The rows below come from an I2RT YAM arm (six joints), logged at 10 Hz.
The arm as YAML. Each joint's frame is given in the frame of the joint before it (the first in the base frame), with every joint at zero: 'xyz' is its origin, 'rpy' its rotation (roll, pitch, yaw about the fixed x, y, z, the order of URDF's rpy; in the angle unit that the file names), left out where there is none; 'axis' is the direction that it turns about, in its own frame. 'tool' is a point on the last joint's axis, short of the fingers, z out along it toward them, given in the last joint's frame.
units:
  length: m
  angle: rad
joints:
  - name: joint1
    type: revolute
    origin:
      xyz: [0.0, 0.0, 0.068]
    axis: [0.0, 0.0, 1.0]
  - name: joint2
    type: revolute
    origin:
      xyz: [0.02, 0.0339, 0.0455]
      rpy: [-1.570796, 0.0, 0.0]
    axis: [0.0, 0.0, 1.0]
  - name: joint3
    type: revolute
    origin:
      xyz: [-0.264, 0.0, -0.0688]
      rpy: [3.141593, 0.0, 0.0]
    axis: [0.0, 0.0, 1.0]
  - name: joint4
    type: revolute
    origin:
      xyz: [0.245, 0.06, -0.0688]
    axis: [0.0, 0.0, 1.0]
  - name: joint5
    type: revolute
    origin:
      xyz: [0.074, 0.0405, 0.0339]
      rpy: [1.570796, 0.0, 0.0]
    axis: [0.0, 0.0, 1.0]
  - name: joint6
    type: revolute
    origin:
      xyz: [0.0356, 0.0, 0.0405]
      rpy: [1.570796, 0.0, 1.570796]
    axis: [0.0, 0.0, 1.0]
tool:
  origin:
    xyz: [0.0, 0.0, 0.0]
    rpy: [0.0, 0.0, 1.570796]
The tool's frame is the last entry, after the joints.
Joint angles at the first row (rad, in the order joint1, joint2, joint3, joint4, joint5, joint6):
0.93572, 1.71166, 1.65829, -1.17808, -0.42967, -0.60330
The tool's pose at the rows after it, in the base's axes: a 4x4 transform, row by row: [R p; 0 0 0 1], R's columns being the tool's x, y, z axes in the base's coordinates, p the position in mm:
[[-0.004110, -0.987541, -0.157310, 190.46], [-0.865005, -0.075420, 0.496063, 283.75], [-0.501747, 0.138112, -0.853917, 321.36], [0, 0, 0, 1]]
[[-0.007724, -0.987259, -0.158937, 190.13], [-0.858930, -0.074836, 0.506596, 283.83], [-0.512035, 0.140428, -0.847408, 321.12], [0, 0, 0, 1]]
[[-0.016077, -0.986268, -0.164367, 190.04], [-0.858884, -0.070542, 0.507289, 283.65], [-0.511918, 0.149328, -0.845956, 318.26], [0, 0, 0, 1]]
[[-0.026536, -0.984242, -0.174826, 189.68], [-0.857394, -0.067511, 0.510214, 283.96], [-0.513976, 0.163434, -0.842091, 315.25], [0, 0, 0, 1]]
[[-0.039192, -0.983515, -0.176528, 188.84], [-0.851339, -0.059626, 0.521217, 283.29], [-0.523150, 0.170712, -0.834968, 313.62], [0, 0, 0, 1]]
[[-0.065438, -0.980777, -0.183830, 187.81], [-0.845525, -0.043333, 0.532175, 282.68], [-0.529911, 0.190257, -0.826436, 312.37], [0, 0, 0, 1]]
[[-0.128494, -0.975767, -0.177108, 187.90], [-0.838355, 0.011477, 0.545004, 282.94], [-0.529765, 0.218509, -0.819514, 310.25], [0, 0, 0, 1]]
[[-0.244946, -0.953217, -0.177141, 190.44], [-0.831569, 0.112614, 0.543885, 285.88], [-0.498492, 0.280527, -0.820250, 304.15], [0, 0, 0, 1]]
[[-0.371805, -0.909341, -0.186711, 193.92], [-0.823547, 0.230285, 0.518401, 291.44], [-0.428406, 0.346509, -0.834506, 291.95], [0, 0, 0, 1]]
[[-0.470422, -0.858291, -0.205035, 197.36], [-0.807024, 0.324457, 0.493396, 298.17], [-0.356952, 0.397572, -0.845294, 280.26], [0, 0, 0, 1]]
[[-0.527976, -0.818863, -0.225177, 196.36], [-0.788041, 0.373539, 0.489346, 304.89], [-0.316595, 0.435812, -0.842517, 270.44], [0, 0, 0, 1]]
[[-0.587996, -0.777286, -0.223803, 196.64], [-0.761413, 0.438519, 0.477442, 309.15], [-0.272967, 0.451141, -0.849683, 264.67], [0, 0, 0, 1]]
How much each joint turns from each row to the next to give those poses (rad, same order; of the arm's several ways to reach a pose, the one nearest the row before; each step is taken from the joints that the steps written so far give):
0.00007, 0.00227, 0.00136, 0.00571, -0.00477, 0.00649
0.00013, -0.00492, -0.00861, 0.01401, -0.00830, 0.00617
-0.00062, -0.00172, -0.01343, 0.00922, -0.00552, 0.00666
0.00034, -0.00067, -0.01318, 0.01011, -0.01118, 0.00912
-0.00001, -0.00942, -0.01941, 0.02099, -0.00883, 0.01545
0.00008, -0.00809, -0.01623, 0.01631, -0.01389, 0.02807
0.00001, -0.00722, -0.01951, 0.03021, -0.00248, 0.06998
-0.00084, 0.01283, -0.00964, 0.02079, 0.00040, 0.11936
0.00227, 0.03395, -0.00415, 0.00586, 0.00917, 0.12900
0.00349, 0.04079, 0.00690, -0.00131, 0.00113, 0.10548
0.01212, 0.02291, -0.01060, 0.02431, -0.01203, 0.07776
0.00708, 0.01789, 0.00105, 0.00833, 0.01112, 0.08020

